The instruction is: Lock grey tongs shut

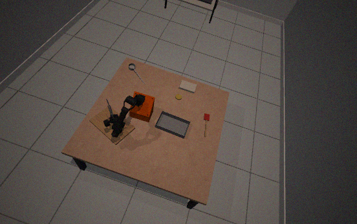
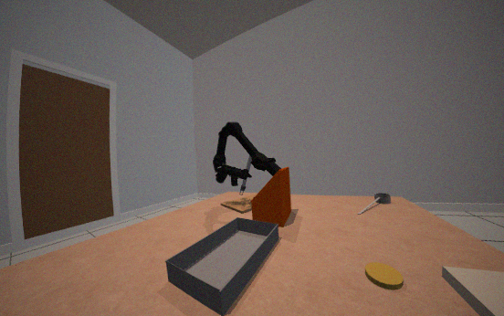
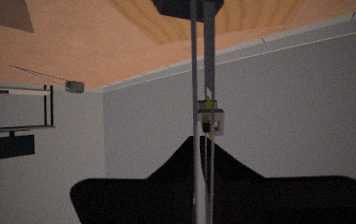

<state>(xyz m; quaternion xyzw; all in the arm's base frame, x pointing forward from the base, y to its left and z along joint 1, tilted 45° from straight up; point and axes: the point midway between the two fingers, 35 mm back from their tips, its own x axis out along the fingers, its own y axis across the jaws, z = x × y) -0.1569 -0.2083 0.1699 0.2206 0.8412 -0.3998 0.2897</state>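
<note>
Now: the wooden board 17 cm below my gripper tip. The rest, counted from my gripper tip: slab 56 cm ahead, 75 cm to the left, 16 cm below; yellow disc 50 cm ahead, 57 cm to the left, 17 cm below; grey roasting tin 54 cm ahead, 20 cm to the left, 15 cm below.
</note>
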